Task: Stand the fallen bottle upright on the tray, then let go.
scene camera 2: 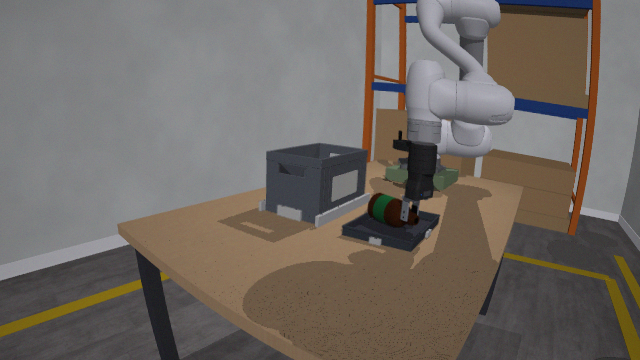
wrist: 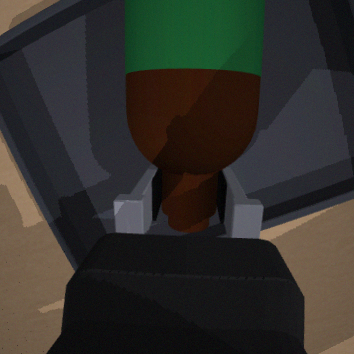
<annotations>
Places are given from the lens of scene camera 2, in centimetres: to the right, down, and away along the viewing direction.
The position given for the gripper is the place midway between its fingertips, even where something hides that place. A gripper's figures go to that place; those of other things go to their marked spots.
gripper (scene camera 2: 409, 219): 23, 10, 92
brown bottle (scene camera 2: 387, 209): 18, 8, 94
</annotations>
